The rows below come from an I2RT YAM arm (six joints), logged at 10 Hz.
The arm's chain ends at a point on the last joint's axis. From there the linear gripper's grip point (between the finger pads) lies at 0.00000 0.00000 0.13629 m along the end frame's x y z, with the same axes.
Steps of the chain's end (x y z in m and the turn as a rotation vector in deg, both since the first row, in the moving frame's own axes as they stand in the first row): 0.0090 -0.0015 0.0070 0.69 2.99 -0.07; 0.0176 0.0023 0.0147 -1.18 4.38 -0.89; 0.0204 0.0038 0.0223 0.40 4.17 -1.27; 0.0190 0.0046 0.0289 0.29 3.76 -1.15; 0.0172 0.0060 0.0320 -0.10 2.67 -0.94
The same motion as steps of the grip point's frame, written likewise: 0.0161 -0.0031 0.0068 0.69 2.99 -0.07; 0.0280 0.0050 0.0143 -1.18 4.38 -0.89; 0.0303 0.0027 0.0219 0.40 4.17 -1.27; 0.0279 0.0038 0.0286 0.29 3.76 -1.15; 0.0236 0.0062 0.0319 -0.10 2.67 -0.94
